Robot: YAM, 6 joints.
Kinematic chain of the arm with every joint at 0, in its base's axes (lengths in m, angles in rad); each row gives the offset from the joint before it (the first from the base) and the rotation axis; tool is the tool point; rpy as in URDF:
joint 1: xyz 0 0 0.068 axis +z
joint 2: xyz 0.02 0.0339 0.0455 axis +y
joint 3: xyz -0.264 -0.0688 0 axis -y
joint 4: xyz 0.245 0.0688 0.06 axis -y
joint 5: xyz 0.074 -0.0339 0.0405 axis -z
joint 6: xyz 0.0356 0 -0.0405 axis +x
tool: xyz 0 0 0 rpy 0 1.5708 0
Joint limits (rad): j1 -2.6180..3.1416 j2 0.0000..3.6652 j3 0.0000..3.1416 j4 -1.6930..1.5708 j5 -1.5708..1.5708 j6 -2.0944..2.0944
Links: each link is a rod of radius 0.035 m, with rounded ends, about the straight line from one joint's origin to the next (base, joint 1, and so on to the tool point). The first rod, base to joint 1, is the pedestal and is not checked.
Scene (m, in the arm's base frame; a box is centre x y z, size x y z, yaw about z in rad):
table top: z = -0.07
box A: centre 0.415 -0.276 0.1 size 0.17 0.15 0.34 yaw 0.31
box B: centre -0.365 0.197 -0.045 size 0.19 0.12 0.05 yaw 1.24
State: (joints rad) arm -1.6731 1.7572 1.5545 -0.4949 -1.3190 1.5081
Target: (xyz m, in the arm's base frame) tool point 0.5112 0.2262 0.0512
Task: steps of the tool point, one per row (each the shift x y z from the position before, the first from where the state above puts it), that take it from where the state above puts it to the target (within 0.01 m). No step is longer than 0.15 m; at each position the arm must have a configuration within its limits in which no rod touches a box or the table.
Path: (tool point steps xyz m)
1: 0.0737 0.0106 0.0103
2: 0.0662 0.0288 0.0145
3: 0.0529 0.0456 0.0170
4: 0.0343 0.0582 0.0168
5: 0.0121 0.0642 0.0132
6: -0.0103 0.0618 0.0067
7: 0.0948 0.0117 -0.0191
8: 0.0871 0.0372 -0.0408
9: 0.0689 0.0596 -0.0588
10: 0.0427 0.0750 -0.0725
11: 0.0123 0.0815 -0.0810
12: -0.0185 0.0780 -0.0842

